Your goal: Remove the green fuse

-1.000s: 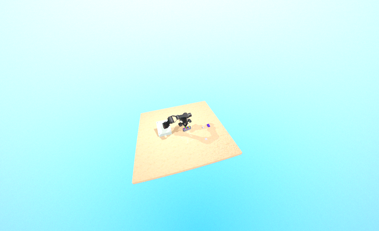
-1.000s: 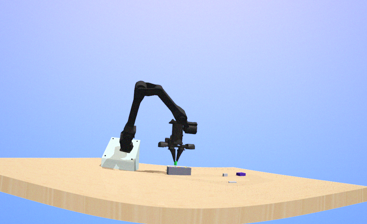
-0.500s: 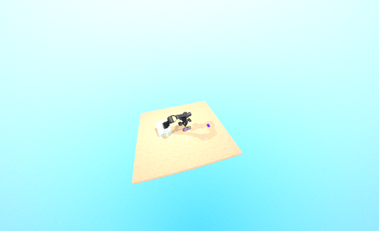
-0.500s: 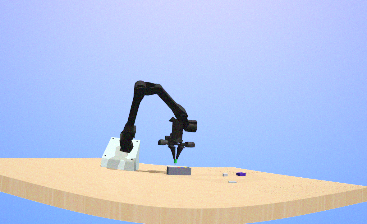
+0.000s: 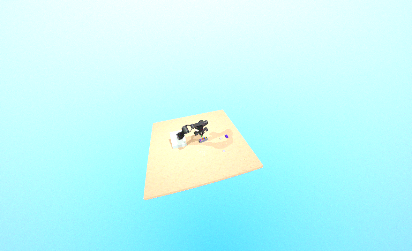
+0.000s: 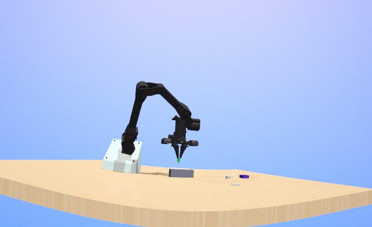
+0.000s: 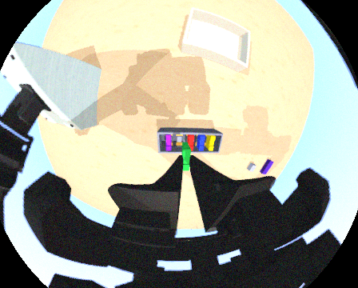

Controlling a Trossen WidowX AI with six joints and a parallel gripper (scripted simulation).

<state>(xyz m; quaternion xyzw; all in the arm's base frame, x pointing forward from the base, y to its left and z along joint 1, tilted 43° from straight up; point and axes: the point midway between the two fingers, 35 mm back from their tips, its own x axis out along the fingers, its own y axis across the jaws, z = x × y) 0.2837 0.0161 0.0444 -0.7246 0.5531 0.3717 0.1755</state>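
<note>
Now: gripper tip 10 mm past the pale square tray, 230 mm to the right of it and 90 mm above it. Also, from my gripper tip: grey cube 260 mm ahead, 10 mm to the right, 90 mm below; then flat grey piece 250 mm ahead, 230 mm to the right, 90 mm below; then green fuse 10 mm below.
</note>
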